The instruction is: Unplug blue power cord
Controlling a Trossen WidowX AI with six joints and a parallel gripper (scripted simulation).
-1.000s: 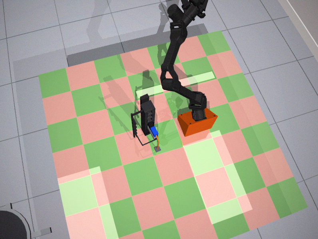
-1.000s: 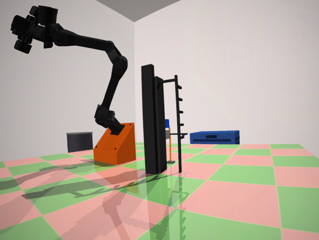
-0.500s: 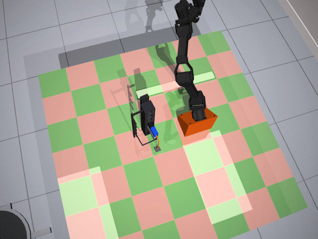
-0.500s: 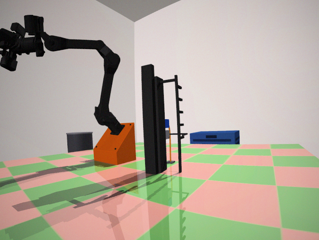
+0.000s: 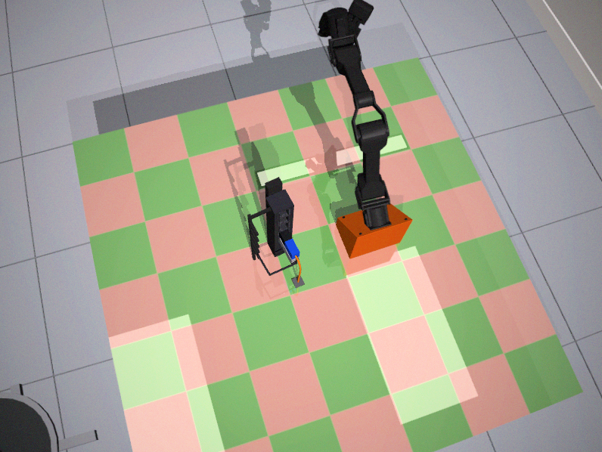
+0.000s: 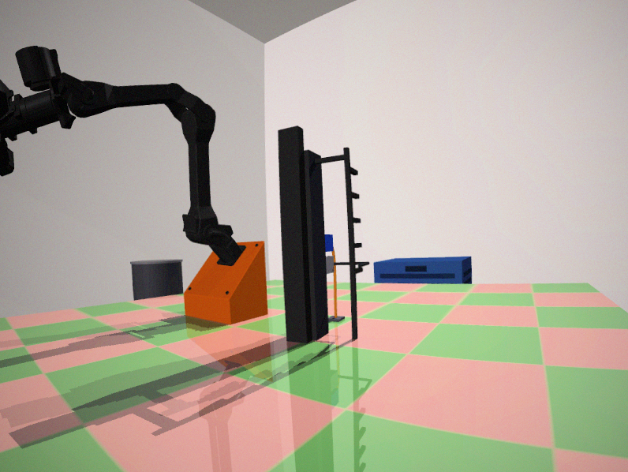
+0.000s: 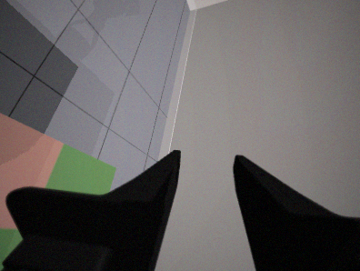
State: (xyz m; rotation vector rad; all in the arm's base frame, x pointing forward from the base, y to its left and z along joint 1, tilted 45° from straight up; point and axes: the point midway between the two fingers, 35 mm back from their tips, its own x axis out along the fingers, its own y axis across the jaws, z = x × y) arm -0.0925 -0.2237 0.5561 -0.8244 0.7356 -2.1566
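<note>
The blue plug is 580 mm to the left of my gripper tip, 370 mm ahead of it and 200 mm below it.
</note>
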